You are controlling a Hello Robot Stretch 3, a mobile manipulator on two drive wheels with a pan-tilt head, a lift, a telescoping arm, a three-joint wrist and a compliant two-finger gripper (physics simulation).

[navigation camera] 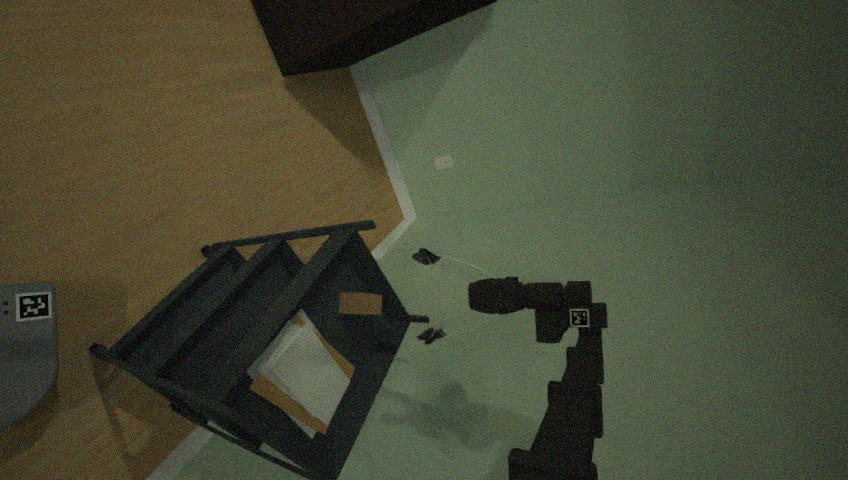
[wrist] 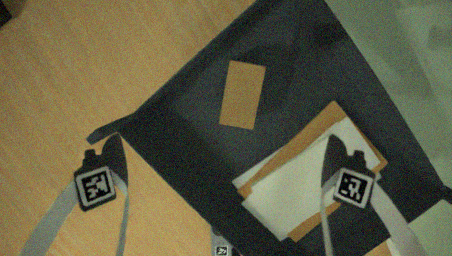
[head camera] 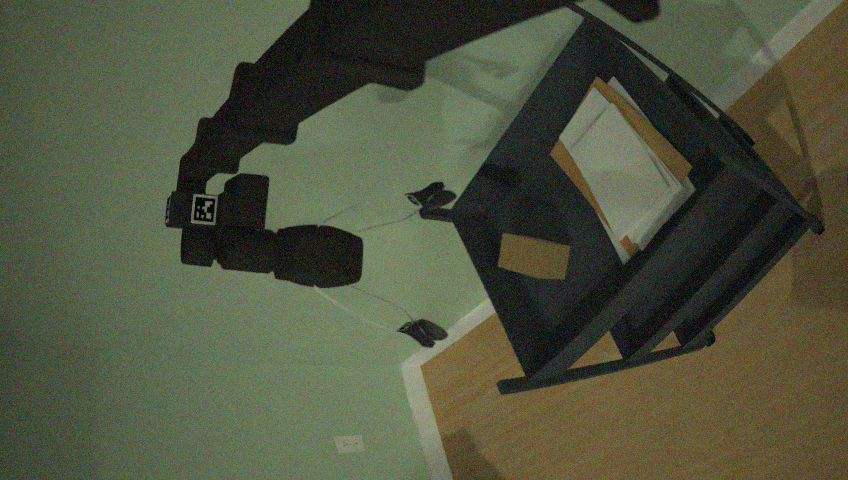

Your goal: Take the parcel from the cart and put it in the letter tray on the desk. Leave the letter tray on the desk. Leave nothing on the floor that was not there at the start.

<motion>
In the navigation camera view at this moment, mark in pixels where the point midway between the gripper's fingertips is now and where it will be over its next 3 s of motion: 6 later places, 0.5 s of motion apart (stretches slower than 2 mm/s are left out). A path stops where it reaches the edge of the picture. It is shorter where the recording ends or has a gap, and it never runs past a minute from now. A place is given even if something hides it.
My gripper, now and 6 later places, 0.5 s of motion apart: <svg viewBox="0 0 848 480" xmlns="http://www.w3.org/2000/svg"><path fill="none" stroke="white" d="M415 296L408 296L389 295L373 295L372 296L378 305L379 306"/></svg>
</motion>
